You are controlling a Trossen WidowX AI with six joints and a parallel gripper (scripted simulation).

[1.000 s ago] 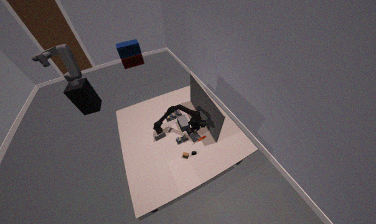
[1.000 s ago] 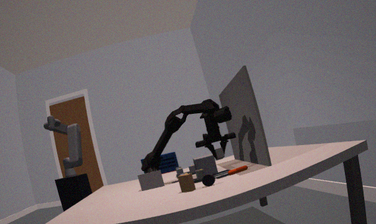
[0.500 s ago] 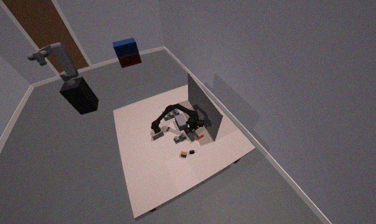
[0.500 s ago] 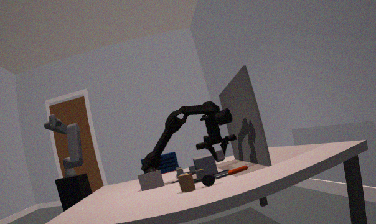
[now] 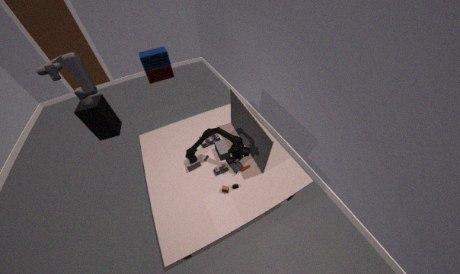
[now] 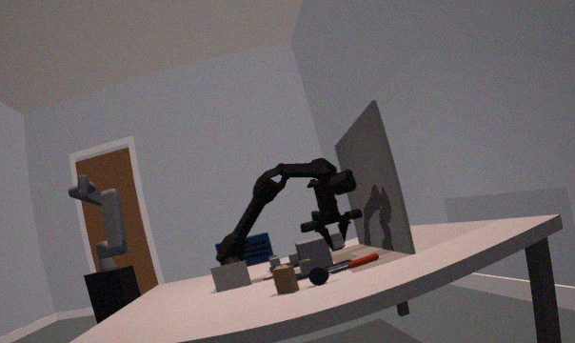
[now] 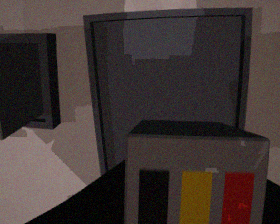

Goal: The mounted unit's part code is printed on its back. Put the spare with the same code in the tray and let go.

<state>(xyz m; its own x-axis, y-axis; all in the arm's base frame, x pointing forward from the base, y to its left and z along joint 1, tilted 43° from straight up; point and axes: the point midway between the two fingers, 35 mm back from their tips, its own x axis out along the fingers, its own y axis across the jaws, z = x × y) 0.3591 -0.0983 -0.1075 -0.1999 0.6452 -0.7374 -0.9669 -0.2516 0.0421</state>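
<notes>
Now: the dark grey tray 60 mm below my gripper tip. Also, from my gripper tip: mounted unit 70 mm behind, 190 mm to the left, 10 mm below; grey upright panel 170 mm ahead, 190 mm to the left, 160 mm above.
</notes>
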